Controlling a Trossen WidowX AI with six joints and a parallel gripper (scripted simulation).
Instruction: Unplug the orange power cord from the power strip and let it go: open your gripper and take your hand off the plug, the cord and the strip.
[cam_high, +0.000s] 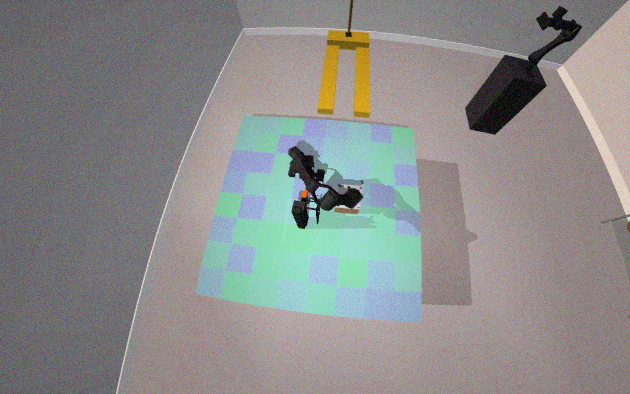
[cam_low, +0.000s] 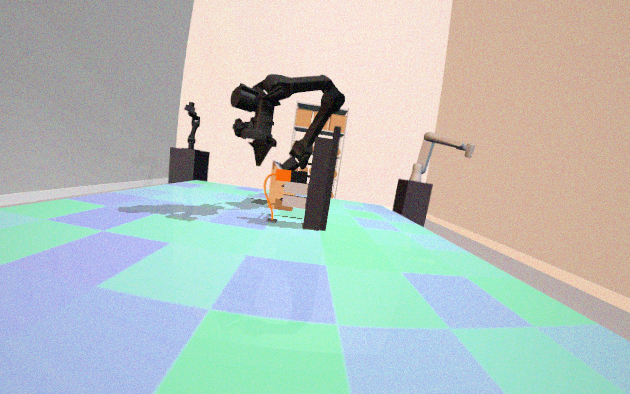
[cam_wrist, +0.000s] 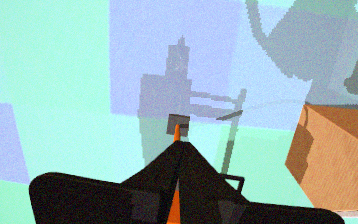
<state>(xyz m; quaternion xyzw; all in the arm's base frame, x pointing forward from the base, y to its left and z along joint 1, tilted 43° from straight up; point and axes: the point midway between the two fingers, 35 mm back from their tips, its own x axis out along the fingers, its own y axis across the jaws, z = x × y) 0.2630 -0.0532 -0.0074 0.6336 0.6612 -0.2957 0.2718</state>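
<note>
Now: the orange plug 10 cm to the left of my gripper tip and 1 cm below it.
</note>
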